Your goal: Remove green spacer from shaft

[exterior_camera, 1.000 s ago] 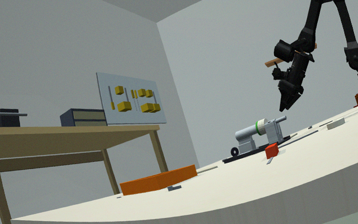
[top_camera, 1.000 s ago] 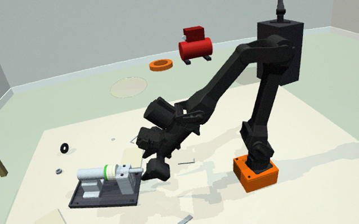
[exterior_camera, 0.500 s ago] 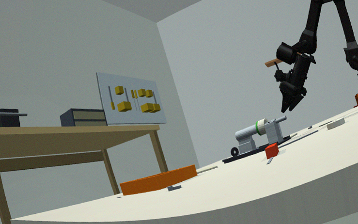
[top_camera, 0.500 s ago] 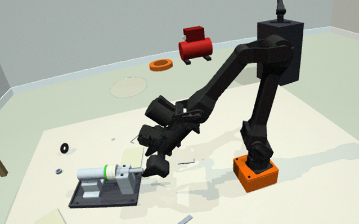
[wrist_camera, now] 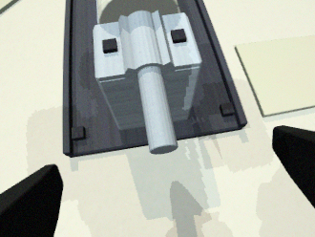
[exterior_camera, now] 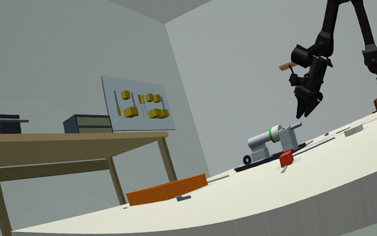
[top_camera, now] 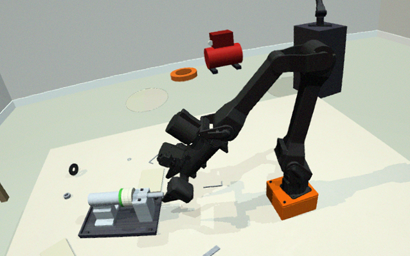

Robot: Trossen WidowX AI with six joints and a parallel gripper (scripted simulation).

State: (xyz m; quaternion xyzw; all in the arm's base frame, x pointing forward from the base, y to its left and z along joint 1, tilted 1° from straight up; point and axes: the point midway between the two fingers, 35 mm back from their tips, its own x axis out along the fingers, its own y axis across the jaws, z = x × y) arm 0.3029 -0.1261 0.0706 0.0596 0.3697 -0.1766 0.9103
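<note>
Right now the pale spacer is 9 cm ahead of my gripper tip, 3 cm to the right of it and 2 cm below it. From my gripper tip the other things lie so: grey bar: 19 cm to the left, 10 cm below; green spacer: 12 cm ahead, 5 cm to the right, 2 cm below; shaft: 9 cm ahead, 4 cm to the right, 2 cm below.
</note>
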